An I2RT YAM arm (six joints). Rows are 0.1 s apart.
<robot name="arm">
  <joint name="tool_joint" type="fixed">
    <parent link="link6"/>
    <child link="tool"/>
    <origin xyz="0 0 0" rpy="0 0 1.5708"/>
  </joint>
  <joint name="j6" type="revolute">
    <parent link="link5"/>
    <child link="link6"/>
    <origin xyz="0.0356 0 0.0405" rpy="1.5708 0 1.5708"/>
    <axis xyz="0 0 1"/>
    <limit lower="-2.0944" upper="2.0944"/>
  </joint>
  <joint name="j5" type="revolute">
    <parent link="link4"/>
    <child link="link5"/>
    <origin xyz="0.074 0.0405 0.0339" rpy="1.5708 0 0"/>
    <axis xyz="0 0 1"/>
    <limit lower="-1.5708" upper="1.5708"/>
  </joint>
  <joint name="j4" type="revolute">
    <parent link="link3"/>
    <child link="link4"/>
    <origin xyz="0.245 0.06 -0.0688"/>
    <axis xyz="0 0 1"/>
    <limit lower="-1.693" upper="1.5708"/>
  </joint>
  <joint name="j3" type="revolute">
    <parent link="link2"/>
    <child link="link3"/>
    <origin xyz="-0.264 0 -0.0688" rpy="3.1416 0 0"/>
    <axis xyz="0 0 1"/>
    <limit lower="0" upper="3.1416"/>
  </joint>
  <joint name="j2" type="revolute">
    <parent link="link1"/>
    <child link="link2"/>
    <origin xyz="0.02 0.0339 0.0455" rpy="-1.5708 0 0"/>
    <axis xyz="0 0 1"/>
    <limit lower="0" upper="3.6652"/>
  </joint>
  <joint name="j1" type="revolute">
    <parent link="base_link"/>
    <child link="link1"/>
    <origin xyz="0 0 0.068"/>
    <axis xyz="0 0 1"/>
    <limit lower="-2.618" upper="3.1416"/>
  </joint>
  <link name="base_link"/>
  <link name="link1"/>
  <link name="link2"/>
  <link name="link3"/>
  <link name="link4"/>
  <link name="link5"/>
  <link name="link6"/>
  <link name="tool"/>
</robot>
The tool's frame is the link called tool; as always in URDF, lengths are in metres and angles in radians.
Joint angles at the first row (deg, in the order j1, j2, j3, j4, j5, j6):
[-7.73 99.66 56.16 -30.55 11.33 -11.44]
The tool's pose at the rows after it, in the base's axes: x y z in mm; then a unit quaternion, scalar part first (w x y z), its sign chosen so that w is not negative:
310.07 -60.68 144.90 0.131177 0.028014 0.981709 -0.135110
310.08 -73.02 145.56 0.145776 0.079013 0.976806 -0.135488
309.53 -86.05 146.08 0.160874 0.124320 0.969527 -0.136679
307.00 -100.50 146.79 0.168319 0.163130 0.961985 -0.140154
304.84 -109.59 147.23 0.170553 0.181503 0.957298 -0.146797
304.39 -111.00 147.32 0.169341 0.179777 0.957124 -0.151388
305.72 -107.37 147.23 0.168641 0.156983 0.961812 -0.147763
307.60 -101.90 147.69 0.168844 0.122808 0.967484 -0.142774
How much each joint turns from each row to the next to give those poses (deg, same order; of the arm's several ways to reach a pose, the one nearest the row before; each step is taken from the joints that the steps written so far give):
[-1.88 0.00 -0.02 1.51 1.80 3.08]
[-2.18 0.00 -0.07 1.60 0.04 3.61]
[-2.30 0.00 -0.15 1.86 0.02 2.86]
[-2.58 0.00 0.00 1.00 0.18 1.90]
[-1.59 0.00 0.00 0.53 0.52 0.46]
[-0.22 0.00 0.00 0.04 0.42 -0.50]
[0.61 0.00 0.00 0.00 -0.68 -1.99]
[0.92 -0.11 0.00 0.02 -0.99 -2.97]

